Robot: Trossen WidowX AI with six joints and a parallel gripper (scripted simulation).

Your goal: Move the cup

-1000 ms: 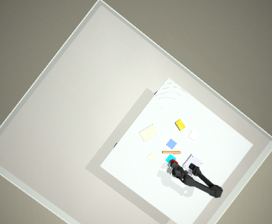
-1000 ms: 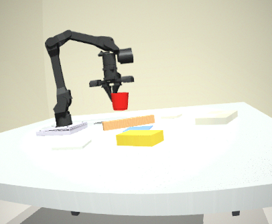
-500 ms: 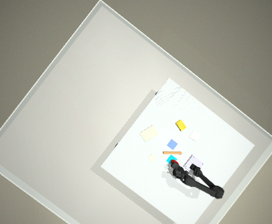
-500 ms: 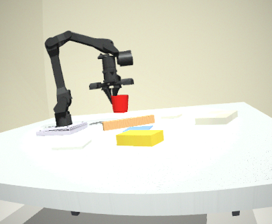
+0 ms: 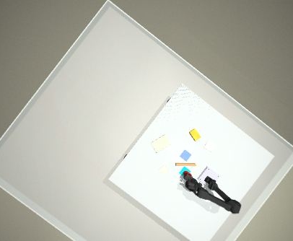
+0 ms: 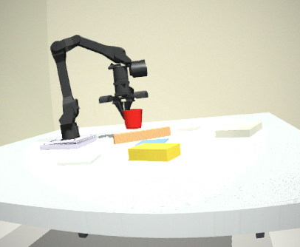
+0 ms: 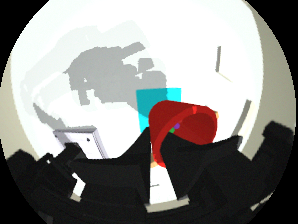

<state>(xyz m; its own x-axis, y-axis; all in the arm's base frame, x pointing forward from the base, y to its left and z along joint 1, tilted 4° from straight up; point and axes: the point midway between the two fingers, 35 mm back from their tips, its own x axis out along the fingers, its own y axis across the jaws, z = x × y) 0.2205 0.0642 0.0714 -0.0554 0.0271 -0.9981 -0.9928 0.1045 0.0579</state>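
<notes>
Right now my gripper tip is 8 cm to the left of the wooden bar, 7 cm short of it and 6 cm above it. Round my gripper tip: red cup (3 cm ahead, 1 cm to the right); light blue pad (16 cm to the right, 12 cm ahead, 8 cm below); yellow block (41 cm to the right, 16 cm ahead, 6 cm below).
</notes>
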